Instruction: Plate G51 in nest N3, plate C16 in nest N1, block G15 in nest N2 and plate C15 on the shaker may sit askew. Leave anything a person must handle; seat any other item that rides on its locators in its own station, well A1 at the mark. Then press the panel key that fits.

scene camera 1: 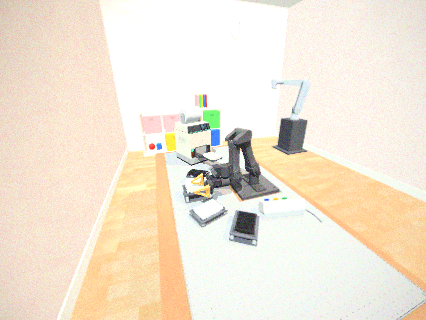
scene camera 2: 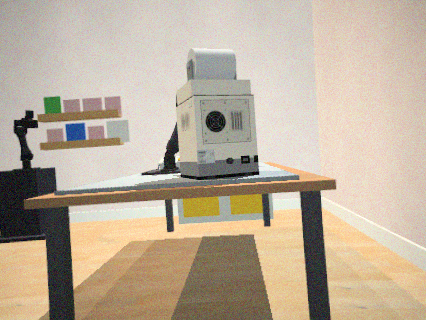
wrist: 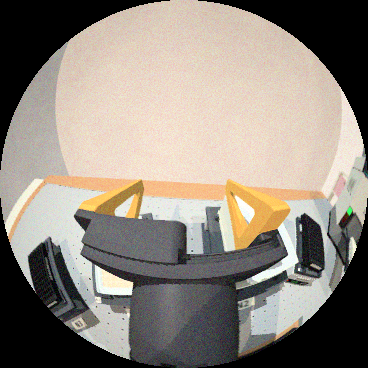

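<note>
My gripper (scene camera 1: pixel 198 186) (wrist: pixel 184 183) is open and empty, its yellow fingers spread low over nest N2. Block G15 (wrist: pixel 289 254), pale, is in nest N2, partly hidden by the right finger and gripper body. Black plate G51 (scene camera 1: pixel 245 222) (wrist: pixel 42 272) is in nest N3 (wrist: pixel 86 320). Pale plate C16 (scene camera 1: pixel 208 209) (wrist: pixel 114 283) is in nest N1, partly behind the gripper in the wrist view. Black plate C15 (wrist: pixel 310 241) is on the shaker (wrist: pixel 302 278). Exact seating and the A1 wells are too small to tell.
The key panel (scene camera 1: pixel 282 208) has blue, yellow and green keys and stands right of the nests. A beige machine (scene camera 1: pixel 186 142) (scene camera 2: pixel 220 135) stands at the table's far end, with a dark opening and green light. The arm's base (scene camera 1: pixel 255 187) stands beside the nests.
</note>
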